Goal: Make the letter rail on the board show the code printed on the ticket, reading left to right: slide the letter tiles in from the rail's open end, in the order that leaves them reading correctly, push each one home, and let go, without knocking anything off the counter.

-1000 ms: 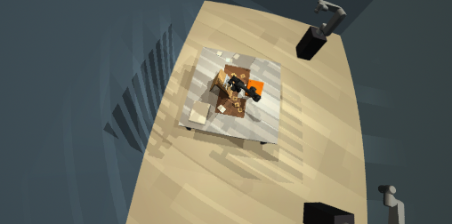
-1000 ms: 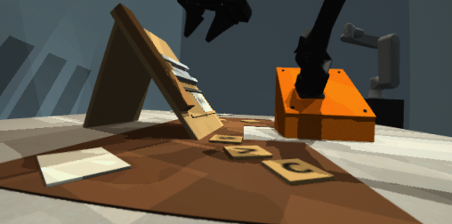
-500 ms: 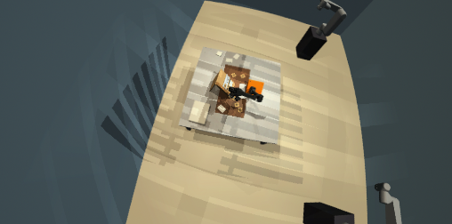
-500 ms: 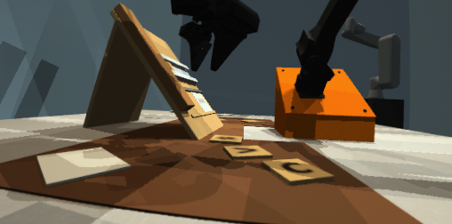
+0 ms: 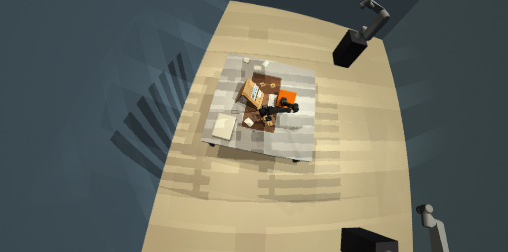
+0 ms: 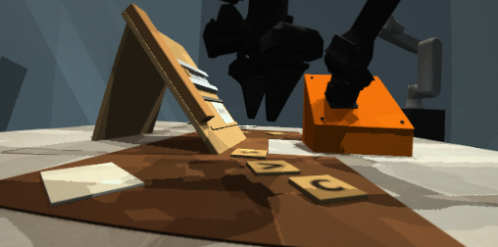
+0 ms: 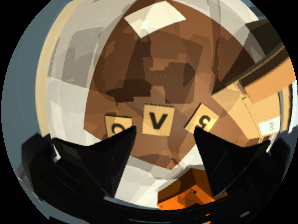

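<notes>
My gripper tip is now 6 cm above the tan tile marked v and 2 cm past it. From my gripper tip the other things lie so: u tile 18 cm ahead, 17 cm to the right, 9 cm above; then brown mat 22 cm to the right, 7 cm below, 1 cm ahead; then tile marked c 7 cm to the left, 7 cm behind, 6 cm below.
</notes>
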